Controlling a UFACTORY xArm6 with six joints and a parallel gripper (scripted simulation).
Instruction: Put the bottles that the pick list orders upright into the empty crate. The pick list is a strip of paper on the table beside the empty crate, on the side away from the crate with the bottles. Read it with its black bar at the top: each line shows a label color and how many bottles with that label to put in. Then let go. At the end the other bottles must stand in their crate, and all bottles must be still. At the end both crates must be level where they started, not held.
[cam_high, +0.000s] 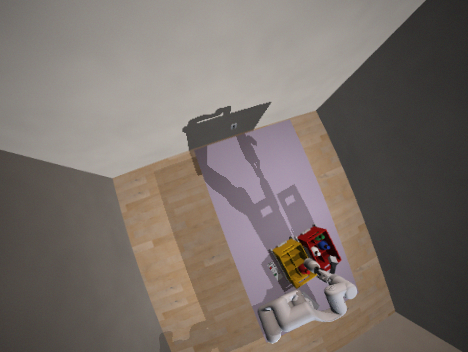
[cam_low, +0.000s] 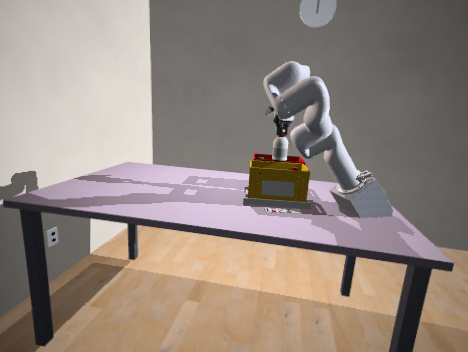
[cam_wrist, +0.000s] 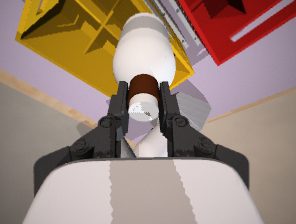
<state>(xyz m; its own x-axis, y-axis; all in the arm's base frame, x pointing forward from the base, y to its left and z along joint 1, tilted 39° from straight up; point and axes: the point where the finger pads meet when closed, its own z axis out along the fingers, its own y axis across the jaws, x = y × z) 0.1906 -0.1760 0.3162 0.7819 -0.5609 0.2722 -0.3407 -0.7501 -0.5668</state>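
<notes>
The white bottle lies 70 mm below my hand. The rest, counted from my hand: red crate 250 mm below, 150 mm to the right, 50 mm ahead; then blue-label bottle 250 mm below, 200 mm to the right, 70 mm ahead; then yellow crate 250 mm below, 60 mm to the left, 10 mm behind.
</notes>
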